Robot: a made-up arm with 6 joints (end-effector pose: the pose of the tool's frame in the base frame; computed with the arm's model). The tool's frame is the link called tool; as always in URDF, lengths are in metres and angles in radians. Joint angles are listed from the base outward.
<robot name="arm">
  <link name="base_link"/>
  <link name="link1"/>
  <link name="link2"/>
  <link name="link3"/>
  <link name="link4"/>
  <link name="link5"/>
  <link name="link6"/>
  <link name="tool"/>
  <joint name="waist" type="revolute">
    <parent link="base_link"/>
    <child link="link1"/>
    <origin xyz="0 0 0.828" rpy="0 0 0"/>
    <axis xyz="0 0 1"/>
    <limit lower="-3.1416" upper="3.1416" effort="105" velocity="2"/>
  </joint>
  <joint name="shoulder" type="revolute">
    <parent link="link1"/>
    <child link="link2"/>
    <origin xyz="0.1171 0 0" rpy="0 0 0"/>
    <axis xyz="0 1 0"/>
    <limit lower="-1.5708" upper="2.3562" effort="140" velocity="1.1"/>
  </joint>
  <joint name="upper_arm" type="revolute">
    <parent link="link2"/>
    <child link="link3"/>
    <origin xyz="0 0 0.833" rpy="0 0 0"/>
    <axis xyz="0 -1 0"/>
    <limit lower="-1.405" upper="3.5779" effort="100" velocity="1"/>
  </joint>
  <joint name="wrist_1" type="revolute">
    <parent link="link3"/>
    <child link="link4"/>
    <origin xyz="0 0 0.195" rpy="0 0 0"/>
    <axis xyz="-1 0 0"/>
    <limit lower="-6.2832" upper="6.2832" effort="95" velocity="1.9"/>
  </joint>
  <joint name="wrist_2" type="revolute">
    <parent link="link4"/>
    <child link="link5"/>
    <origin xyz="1.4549 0 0" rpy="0 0 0"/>
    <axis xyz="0 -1 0"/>
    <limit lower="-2.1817" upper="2.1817" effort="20" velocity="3"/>
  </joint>
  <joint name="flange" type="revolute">
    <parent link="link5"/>
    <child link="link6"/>
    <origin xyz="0.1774 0 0" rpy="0 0 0"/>
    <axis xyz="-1 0 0"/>
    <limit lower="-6.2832" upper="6.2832" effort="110" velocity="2.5"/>
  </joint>
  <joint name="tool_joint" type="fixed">
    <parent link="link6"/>
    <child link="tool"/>
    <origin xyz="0 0 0" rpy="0 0 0"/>
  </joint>
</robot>
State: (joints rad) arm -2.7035 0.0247 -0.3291 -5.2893 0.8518 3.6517
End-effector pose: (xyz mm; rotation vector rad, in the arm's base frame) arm -1496.4 -824.5 1367.4 0.9094 -1.6769 -1.3161
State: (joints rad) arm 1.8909 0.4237 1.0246 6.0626 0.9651 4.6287
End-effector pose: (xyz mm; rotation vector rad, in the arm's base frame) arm -458.1 1483.4 2745.2 -2.1057 -0.5481 -1.7461
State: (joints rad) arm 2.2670 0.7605 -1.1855 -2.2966 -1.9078 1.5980
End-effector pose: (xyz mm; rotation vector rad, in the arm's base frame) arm -393.9 276.0 20.2 -0.1836 -2.4685 -1.9216
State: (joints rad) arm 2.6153 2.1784 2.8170 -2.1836 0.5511 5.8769
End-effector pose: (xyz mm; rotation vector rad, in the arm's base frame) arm -1696.5 1073.5 1423.4 -1.4821 -2.6075 -0.6502
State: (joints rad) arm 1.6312 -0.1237 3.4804 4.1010 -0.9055 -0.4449
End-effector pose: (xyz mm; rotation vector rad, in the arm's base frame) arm -37.8 -1267.6 710.4 0.3784 1.4589 -1.7385
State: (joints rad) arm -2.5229 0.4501 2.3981 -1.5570 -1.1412 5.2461
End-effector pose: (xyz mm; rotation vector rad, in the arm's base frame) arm 307.6 21.0 2928.3 0.4244 -0.6086 -0.6355
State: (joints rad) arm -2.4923 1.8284 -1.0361 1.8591 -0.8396 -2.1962
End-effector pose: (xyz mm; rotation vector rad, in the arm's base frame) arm 343.3 419.5 -38.3 -2.1127 -1.7779 1.0408
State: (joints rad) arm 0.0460 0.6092 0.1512 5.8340 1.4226 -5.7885
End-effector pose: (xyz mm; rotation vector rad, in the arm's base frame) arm 2079.6 19.5 1172.9 -0.1567 -0.8269 -0.5532
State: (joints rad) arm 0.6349 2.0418 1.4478 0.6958 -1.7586 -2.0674
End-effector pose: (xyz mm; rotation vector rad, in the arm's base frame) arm 1734.4 1138.9 -295.0 0.1537 0.7216 -1.4995
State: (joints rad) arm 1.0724 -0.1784 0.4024 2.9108 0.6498 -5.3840
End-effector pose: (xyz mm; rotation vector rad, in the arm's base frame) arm 577.9 1113.2 2599.2 2.0331 1.4391 0.4660
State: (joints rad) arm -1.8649 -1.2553 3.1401 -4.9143 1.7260 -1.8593
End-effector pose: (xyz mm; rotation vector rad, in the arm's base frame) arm 425.5 812.6 -341.6 2.0857 -0.6209 -0.2131
